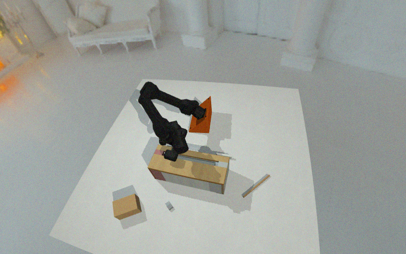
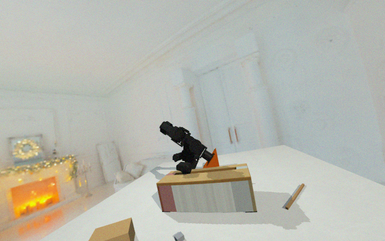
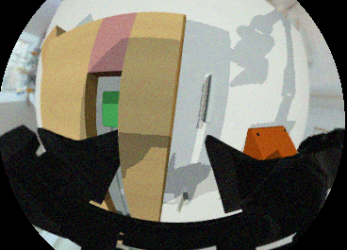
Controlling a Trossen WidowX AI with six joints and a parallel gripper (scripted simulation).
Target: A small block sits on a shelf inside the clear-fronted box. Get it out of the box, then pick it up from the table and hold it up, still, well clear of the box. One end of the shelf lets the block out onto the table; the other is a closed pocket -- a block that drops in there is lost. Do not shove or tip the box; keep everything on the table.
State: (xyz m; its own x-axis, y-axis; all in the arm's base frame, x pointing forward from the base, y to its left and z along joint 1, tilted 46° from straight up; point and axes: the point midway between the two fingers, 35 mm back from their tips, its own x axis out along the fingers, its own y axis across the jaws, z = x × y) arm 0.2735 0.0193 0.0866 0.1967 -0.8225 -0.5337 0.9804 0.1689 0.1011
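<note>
Right now my gripper tip is 5 cm short of the green block and 2 cm to the left of it. Round my gripper tip: tan box (34 cm ahead, 14 cm to the right, 6 cm below); grey cube (27 cm ahead, 8 cm below, 6 cm to the left); wooden stick (45 cm to the left, 8 cm below, 4 cm ahead).
</note>
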